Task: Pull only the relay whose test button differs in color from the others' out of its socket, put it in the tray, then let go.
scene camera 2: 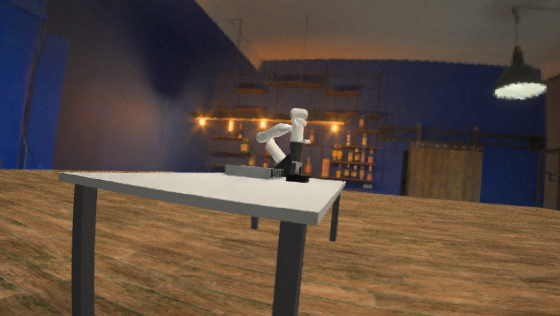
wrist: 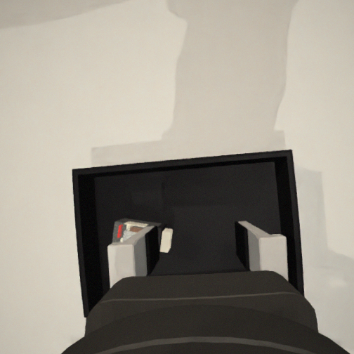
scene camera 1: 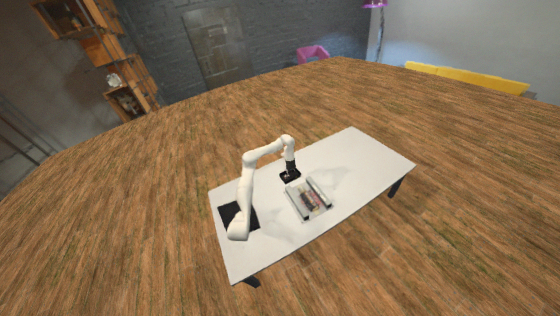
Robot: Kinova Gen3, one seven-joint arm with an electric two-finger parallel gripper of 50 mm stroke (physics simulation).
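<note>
The relay with the red test button lies tipped over inside the black tray, on the left side in the wrist view. The left finger hides part of it; a pale end piece shows past that finger. My gripper is open, its fingers low in or just over the tray, with nothing between them. The left finger is over or against the relay; whether they touch cannot be told. The other relays stand in a row between grey ducts; their button colors are too small to tell.
Two long grey ducts flank the relay row, close beside the tray. The arm's black base plate is at one end of the white table. The arm's shadow falls across the table.
</note>
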